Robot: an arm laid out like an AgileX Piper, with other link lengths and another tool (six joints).
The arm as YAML. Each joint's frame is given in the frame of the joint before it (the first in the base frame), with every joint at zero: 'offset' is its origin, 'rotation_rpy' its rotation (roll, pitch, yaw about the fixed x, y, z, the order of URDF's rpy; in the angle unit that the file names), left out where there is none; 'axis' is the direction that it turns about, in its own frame. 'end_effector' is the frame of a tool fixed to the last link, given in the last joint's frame.
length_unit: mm
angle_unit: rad
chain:
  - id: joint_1
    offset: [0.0, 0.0, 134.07]
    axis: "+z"
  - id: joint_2
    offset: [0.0, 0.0, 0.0]
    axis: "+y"
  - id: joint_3
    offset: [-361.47, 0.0, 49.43]
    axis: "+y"
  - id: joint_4
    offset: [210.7, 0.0, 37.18]
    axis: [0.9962, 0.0, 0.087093]
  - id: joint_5
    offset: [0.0, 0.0, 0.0]
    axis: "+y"
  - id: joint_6
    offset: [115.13, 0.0, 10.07]
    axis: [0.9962, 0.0, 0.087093]
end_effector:
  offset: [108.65, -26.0, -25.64]
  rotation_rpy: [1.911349, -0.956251, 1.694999]
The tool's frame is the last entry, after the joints.
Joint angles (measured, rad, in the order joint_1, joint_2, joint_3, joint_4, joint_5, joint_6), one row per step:
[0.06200 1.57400 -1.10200 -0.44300 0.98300 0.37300]
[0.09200 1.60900 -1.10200 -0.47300 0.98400 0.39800]
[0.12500 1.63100 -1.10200 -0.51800 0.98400 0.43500]
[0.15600 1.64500 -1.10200 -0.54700 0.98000 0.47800]
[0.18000 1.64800 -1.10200 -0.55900 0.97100 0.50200]
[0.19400 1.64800 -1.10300 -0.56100 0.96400 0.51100]
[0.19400 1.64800 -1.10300 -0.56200 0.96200 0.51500]
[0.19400 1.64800 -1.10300 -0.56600 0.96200 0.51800]
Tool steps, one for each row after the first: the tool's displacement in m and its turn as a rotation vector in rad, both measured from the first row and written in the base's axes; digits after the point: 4 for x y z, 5 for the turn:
[0.0065 0.0040 -0.0071 -0.02433 0.02490 0.01874]
[0.0131 0.0070 -0.0094 -0.05871 0.02866 0.03696]
[0.0186 0.0130 -0.0113 -0.07486 0.01882 0.04373]
[0.0227 0.0197 -0.0116 -0.07680 0.00284 0.05555]
[0.0252 0.0245 -0.0116 -0.07346 -0.00803 0.06548]
[0.0256 0.0246 -0.0116 -0.07253 -0.01128 0.06325]
[0.0259 0.0241 -0.0113 -0.07525 -0.01303 0.06234]

